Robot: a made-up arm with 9 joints.
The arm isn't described. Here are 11 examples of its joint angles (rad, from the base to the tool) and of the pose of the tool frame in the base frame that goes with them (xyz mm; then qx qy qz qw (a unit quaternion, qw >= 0)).
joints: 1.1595 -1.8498 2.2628 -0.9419 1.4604 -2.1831 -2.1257 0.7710 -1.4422
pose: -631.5 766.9 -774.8 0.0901 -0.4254 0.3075 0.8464
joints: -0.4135 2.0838 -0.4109 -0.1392 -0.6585 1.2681 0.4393 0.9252 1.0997
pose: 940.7 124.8 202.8 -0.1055 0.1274 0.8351 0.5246
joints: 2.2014 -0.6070 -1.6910 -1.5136 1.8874 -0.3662 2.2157 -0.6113 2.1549
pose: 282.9 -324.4 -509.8 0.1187 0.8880 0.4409 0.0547
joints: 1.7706 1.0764 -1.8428 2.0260 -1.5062 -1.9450 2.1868 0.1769 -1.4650
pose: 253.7 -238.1 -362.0 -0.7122 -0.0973 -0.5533 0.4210
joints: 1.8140 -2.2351 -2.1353 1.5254 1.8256 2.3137 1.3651 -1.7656 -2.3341
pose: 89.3 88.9 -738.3 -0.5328 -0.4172 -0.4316 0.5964
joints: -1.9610 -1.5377 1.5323 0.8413 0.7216 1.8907 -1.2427 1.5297 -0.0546
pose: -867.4 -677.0 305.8 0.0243 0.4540 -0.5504 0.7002
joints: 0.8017 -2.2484 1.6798 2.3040 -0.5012 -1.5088 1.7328 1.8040 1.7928
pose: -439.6 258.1 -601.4 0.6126 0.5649 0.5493 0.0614
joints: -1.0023 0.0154 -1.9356 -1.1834 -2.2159 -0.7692 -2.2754 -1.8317 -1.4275
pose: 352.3 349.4 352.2 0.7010 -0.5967 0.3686 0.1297
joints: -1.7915 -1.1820 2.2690 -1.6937 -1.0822 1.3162 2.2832 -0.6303 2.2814
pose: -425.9 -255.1 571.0 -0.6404 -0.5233 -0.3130 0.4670
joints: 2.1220 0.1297 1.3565 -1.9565 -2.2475 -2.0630 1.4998 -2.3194 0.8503
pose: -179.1 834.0 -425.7 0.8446 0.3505 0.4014 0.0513
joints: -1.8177 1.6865 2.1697 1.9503 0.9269 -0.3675 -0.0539 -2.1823 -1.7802
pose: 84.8 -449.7 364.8 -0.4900 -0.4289 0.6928 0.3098
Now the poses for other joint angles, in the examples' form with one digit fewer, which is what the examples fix.
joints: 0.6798 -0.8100 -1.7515 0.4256 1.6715 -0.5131 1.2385 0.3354 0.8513
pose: 152 -219 -178 0.878 -0.167 0.114 0.435
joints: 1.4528 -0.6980 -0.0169 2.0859 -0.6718 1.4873 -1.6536 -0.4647 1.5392
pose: -475 -546 -1009 -0.278 0.022 0.438 0.855
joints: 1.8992 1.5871 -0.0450 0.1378 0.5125 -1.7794 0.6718 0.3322 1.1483
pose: 12 -92 268 0.514 0.371 -0.536 0.557
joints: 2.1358 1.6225 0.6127 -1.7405 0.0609 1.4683 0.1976 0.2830 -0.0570
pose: 222 -57 317 0.533 0.761 -0.142 0.342
